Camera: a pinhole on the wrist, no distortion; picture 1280 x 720 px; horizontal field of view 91.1 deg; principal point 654.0 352.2 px. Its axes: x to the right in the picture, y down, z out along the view. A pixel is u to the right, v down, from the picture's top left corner.
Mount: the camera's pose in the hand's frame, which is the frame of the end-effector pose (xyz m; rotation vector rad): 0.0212 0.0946 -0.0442 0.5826 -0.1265 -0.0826
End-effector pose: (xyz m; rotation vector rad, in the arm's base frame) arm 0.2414 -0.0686 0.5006 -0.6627 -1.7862 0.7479
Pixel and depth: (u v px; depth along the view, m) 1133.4 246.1 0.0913
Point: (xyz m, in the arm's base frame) 0.1922 -0.0016 0.5207
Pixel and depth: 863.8 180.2 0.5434
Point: -0.1474 -0.2676 0.7412
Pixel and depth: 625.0 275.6 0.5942
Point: -0.1388 -0.3954 0.5523
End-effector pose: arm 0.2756 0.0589 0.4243 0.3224 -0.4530 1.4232
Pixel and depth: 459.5 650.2 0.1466
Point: 0.1827 -0.0203 0.4971
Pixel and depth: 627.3 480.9 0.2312
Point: 0.2458 -0.0387 0.5649
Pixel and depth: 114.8 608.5 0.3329
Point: 0.1607 -0.3302 0.5180
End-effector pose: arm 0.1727 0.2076 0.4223 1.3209 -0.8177 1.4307
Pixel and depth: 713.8 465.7 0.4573
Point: 0.3772 -0.1245 0.4816
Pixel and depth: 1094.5 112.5 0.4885
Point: 0.6300 0.1027 0.6993
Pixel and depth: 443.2 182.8 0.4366
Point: 0.4438 0.0092 0.2483
